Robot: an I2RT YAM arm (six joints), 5 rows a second.
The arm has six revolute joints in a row. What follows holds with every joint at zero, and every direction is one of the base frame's. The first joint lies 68 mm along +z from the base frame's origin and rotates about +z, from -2.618 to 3.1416 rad. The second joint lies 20 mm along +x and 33.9 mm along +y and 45.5 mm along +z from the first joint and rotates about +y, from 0 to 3.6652 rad. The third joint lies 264 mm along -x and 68.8 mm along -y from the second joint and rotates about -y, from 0 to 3.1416 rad. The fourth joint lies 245 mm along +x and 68.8 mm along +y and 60 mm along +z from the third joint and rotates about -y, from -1.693 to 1.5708 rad. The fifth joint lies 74 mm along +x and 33.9 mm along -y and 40.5 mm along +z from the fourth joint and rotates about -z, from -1.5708 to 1.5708 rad. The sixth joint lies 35.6 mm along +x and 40.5 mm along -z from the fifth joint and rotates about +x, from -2.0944 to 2.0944 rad. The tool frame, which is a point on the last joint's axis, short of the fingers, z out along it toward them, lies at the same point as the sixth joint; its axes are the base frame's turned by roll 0, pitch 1.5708 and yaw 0 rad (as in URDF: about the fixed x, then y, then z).
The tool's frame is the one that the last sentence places.
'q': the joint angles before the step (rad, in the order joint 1, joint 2, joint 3, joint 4, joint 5, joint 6). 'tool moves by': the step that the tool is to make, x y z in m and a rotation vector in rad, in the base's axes. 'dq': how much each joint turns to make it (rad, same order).
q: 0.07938 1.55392 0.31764 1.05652 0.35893 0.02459
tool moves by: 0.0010 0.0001 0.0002 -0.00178 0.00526 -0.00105
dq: 0.00028 0.00004 0.00528 -0.01021 0.00155 -0.00117
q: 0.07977 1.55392 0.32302 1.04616 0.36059 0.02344
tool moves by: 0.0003 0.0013 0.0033 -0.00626 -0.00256 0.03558
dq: 0.00061 -0.01622 0.00361 -0.01325 -0.03323 -0.01344
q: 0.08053 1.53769 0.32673 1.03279 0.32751 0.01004
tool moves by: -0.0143 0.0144 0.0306 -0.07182 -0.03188 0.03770
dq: 0.06858 -0.19937 -0.00011 -0.15057 0.04199 -0.07382
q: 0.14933 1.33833 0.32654 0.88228 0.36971 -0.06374
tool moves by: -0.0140 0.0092 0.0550 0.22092 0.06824 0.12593
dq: 0.02781 -0.28415 0.15203 -0.53265 -0.13775 0.21767
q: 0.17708 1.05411 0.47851 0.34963 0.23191 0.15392
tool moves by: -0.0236 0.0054 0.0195 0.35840 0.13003 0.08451
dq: 0.01610 -0.14575 0.07032 -0.32947 -0.17251 0.34533
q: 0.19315 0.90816 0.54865 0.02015 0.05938 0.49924
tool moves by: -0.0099 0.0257 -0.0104 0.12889 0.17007 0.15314
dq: 0.11299 0.01125 0.01641 -0.13939 -0.10329 0.13697
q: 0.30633 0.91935 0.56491 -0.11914 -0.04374 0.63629
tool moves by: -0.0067 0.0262 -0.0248 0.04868 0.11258 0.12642
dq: 0.12004 0.05746 -0.04635 0.02098 -0.04790 0.07152
